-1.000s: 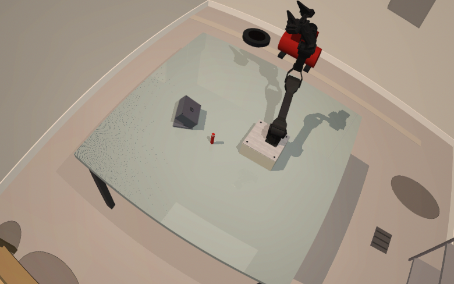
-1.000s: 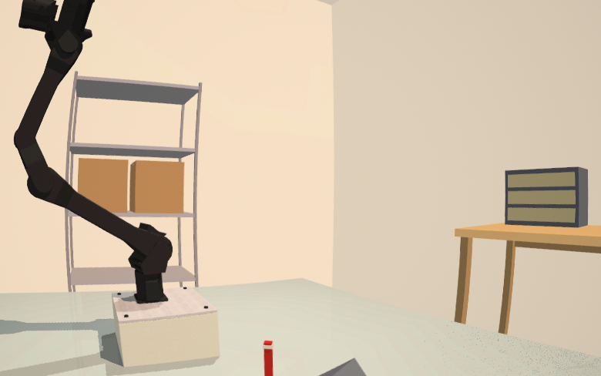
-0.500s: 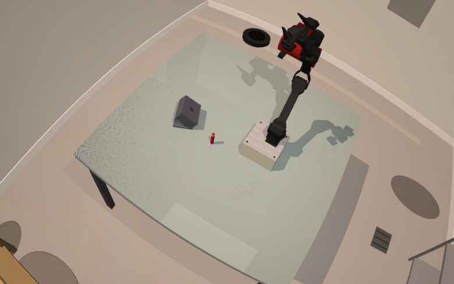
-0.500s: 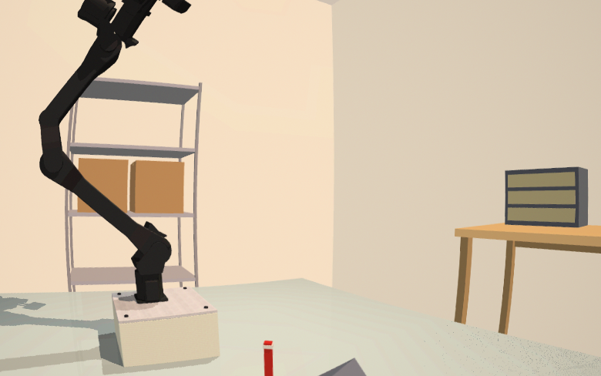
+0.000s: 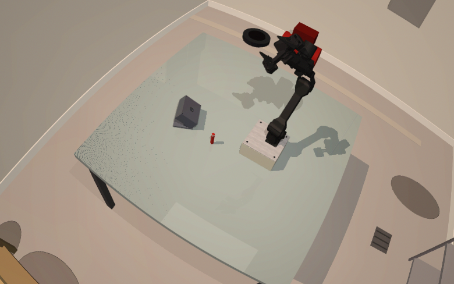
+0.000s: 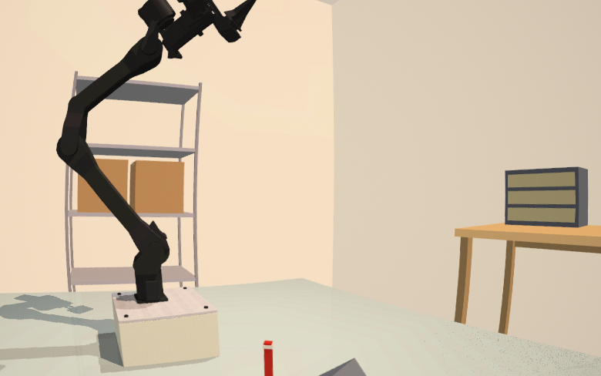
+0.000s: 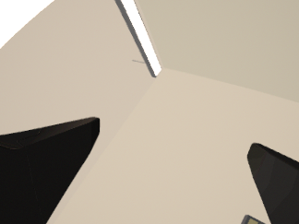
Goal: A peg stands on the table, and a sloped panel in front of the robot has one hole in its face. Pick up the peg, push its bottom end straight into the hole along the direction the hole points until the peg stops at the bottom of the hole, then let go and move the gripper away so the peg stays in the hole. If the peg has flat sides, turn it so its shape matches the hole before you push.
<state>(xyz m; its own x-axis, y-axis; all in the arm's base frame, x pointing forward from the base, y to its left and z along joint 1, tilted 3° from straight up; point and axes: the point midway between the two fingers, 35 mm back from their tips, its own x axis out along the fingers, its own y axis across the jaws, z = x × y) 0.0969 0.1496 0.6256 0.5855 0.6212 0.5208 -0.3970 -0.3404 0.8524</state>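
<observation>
The peg lies 69 cm below my gripper tip, 14 cm ahead of it and 1 cm to the right of it. The rest, counted from my gripper tip: grey sloped panel 68 cm below, 33 cm ahead, 6 cm to the right.
</observation>
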